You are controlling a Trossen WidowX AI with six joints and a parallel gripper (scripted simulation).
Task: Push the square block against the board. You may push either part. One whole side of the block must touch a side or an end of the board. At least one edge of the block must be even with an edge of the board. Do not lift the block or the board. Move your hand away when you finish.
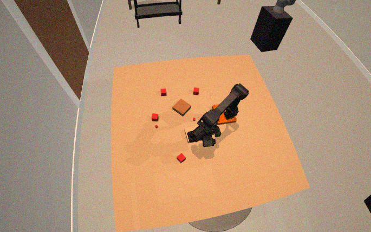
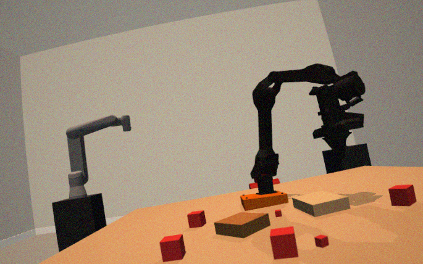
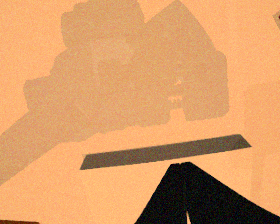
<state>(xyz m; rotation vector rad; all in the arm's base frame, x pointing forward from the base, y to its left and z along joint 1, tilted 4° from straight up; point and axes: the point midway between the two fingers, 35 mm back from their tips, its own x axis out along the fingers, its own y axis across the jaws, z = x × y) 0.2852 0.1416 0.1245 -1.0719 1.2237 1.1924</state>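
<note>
My gripper tip is 320 mm to the left of the brown square block, 110 mm above it and 20 mm short of it. From my gripper tip the other things lie so: pale tan board (110 mm below, 90 mm to the right, 10 mm behind).
</note>
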